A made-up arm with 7 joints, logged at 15 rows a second.
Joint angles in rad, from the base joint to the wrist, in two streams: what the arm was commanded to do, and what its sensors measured. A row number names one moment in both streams.
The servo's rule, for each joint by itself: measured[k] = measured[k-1] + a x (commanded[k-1-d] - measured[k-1]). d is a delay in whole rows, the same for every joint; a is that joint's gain. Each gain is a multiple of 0.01, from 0.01 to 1. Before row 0 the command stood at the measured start. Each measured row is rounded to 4 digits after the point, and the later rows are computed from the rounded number. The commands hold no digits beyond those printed.
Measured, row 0:
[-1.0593 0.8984 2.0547 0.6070 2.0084 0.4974 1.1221]
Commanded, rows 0 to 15:
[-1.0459 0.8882 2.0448 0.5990 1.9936 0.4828 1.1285]
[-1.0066 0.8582 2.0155 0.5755 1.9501 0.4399 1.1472]
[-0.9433 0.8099 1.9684 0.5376 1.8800 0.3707 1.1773]
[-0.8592 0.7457 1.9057 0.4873 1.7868 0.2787 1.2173]
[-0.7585 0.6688 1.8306 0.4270 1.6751 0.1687 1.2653]
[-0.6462 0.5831 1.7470 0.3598 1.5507 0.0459 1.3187]
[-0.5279 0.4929 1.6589 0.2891 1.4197 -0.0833 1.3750]
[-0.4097 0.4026 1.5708 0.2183 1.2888 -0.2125 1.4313]
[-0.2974 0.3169 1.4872 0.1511 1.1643 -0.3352 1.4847]
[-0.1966 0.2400 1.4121 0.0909 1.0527 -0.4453 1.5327]
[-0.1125 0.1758 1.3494 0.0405 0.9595 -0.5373 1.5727]
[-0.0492 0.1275 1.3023 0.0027 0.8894 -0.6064 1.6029]
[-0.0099 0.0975 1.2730 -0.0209 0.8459 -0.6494 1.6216]
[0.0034 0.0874 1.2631 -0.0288 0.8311 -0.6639 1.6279]
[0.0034 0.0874 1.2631 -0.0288 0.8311 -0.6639 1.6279]
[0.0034 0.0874 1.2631 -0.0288 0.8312 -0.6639 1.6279]
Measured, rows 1 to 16:
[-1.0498 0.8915 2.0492 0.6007 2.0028 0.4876 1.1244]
[-1.0191 0.8689 2.0303 0.5808 1.9828 0.4556 1.1326]
[-0.9653 0.8288 1.9956 0.5467 1.9437 0.3987 1.1487]
[-0.8900 0.7723 1.9453 0.4998 1.8841 0.3183 1.1734]
[-0.7966 0.7019 1.8811 0.4423 1.8047 0.2181 1.2065]
[-0.6898 0.6211 1.8060 0.3771 1.7082 0.1027 1.2469]
[-0.5749 0.5339 1.7236 0.3076 1.5986 -0.0219 1.2930]
[-0.4576 0.4446 1.6380 0.2371 1.4809 -0.1496 1.3428]
[-0.3439 0.3578 1.5536 0.1692 1.3606 -0.2740 1.3939]
[-0.2393 0.2777 1.4744 0.1073 1.2436 -0.3888 1.4439]
[-0.1493 0.2084 1.4044 0.0545 1.1356 -0.4883 1.4903]
[-0.0782 0.1534 1.3472 0.0136 1.0420 -0.5674 1.5308]
[-0.0297 0.1154 1.3056 -0.0137 0.9675 -0.6223 1.5635]
[-0.0062 0.0964 1.2818 -0.0256 0.9157 -0.6502 1.5867]
[0.0006 0.0903 1.2713 -0.0281 0.8836 -0.6594 1.6015]
[0.0026 0.0883 1.2667 -0.0287 0.8637 -0.6624 1.6110]
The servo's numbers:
d 0
a 0.71 0.68 0.56 0.79 0.38 0.67 0.36

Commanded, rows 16 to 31:
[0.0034 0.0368 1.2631 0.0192 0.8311 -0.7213 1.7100]
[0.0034 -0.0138 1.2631 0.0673 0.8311 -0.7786 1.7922]
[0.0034 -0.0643 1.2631 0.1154 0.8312 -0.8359 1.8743]
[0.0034 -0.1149 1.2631 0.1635 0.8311 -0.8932 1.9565]
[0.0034 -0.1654 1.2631 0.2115 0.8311 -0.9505 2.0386]
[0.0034 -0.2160 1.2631 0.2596 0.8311 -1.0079 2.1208]
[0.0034 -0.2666 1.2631 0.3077 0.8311 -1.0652 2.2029]
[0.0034 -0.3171 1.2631 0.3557 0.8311 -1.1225 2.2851]
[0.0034 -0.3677 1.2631 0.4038 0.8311 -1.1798 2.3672]
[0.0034 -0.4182 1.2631 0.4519 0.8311 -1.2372 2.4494]
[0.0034 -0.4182 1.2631 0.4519 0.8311 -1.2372 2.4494]
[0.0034 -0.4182 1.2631 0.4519 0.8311 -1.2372 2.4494]
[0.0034 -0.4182 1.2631 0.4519 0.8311 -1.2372 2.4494]
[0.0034 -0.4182 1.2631 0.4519 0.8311 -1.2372 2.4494]
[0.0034 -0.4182 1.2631 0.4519 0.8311 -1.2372 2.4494]
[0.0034 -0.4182 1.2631 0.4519 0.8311 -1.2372 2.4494]
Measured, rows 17 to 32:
[0.0032 0.0533 1.2647 0.0091 0.8513 -0.7019 1.6466]
[0.0033 0.0077 1.2638 0.0551 0.8436 -0.7533 1.6990]
[0.0034 -0.0413 1.2634 0.1027 0.8389 -0.8086 1.7621]
[0.0034 -0.0913 1.2632 0.1507 0.8359 -0.8653 1.8321]
[0.0034 -0.1417 1.2631 0.1987 0.8341 -0.9224 1.9064]
[0.0034 -0.1922 1.2631 0.2468 0.8330 -0.9797 1.9836]
[0.0034 -0.2428 1.2631 0.2949 0.8323 -1.0370 2.0625]
[0.0034 -0.2933 1.2631 0.3429 0.8318 -1.0943 2.1426]
[0.0034 -0.3439 1.2631 0.3910 0.8315 -1.1516 2.2235]
[0.0034 -0.3944 1.2631 0.4391 0.8313 -1.2090 2.3048]
[0.0034 -0.4106 1.2631 0.4492 0.8312 -1.2279 2.3569]
[0.0034 -0.4158 1.2631 0.4513 0.8312 -1.2341 2.3902]
[0.0034 -0.4174 1.2631 0.4518 0.8312 -1.2362 2.4115]
[0.0034 -0.4179 1.2631 0.4519 0.8312 -1.2369 2.4251]
[0.0034 -0.4181 1.2631 0.4519 0.8312 -1.2371 2.4338]
[0.0034 -0.4182 1.2631 0.4519 0.8312 -1.2372 2.4394]

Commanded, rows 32 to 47:
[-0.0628 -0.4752 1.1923 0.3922 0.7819 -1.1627 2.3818]
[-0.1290 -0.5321 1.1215 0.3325 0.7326 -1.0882 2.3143]
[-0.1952 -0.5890 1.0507 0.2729 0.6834 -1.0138 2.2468]
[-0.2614 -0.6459 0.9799 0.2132 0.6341 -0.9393 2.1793]
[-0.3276 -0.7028 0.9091 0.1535 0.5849 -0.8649 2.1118]
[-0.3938 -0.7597 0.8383 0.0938 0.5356 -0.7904 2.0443]
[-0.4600 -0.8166 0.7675 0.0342 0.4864 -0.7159 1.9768]
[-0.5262 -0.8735 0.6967 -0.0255 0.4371 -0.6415 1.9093]
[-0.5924 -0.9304 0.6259 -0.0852 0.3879 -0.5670 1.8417]
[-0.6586 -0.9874 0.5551 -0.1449 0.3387 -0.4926 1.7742]
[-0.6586 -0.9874 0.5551 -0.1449 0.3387 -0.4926 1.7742]
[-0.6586 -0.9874 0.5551 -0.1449 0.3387 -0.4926 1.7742]
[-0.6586 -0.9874 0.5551 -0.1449 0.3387 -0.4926 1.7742]
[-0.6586 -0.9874 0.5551 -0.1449 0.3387 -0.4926 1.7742]
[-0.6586 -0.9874 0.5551 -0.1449 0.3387 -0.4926 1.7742]
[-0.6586 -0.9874 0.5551 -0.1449 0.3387 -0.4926 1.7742]
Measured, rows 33 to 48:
[-0.0436 -0.4570 1.2235 0.4047 0.8125 -1.1873 2.4187]
[-0.1042 -0.5081 1.1664 0.3477 0.7821 -1.1209 2.3811]
[-0.1688 -0.5631 1.1016 0.2886 0.7446 -1.0491 2.3328]
[-0.2345 -0.6194 1.0334 0.2290 0.7026 -0.9755 2.2775]
[-0.3006 -0.6761 0.9638 0.1694 0.6579 -0.9014 2.2178]
[-0.3668 -0.7329 0.8935 0.1097 0.6114 -0.8270 2.1553]
[-0.4330 -0.7898 0.8229 0.0501 0.5639 -0.7526 2.0910]
[-0.4992 -0.8467 0.7522 -0.0096 0.5157 -0.6782 2.0256]
[-0.5654 -0.9036 0.6815 -0.0693 0.4671 -0.6037 1.9594]
[-0.6316 -0.9606 0.6107 -0.1290 0.4183 -0.5293 1.8927]
[-0.6508 -0.9788 0.5796 -0.1416 0.3881 -0.5047 1.8500]
[-0.6563 -0.9846 0.5659 -0.1442 0.3693 -0.4966 1.8227]
[-0.6579 -0.9865 0.5599 -0.1448 0.3577 -0.4939 1.8052]
[-0.6584 -0.9871 0.5572 -0.1449 0.3505 -0.4930 1.7940]
[-0.6585 -0.9873 0.5560 -0.1449 0.3460 -0.4927 1.7869]
[-0.6586 -0.9874 0.5555 -0.1449 0.3432 -0.4926 1.7823]

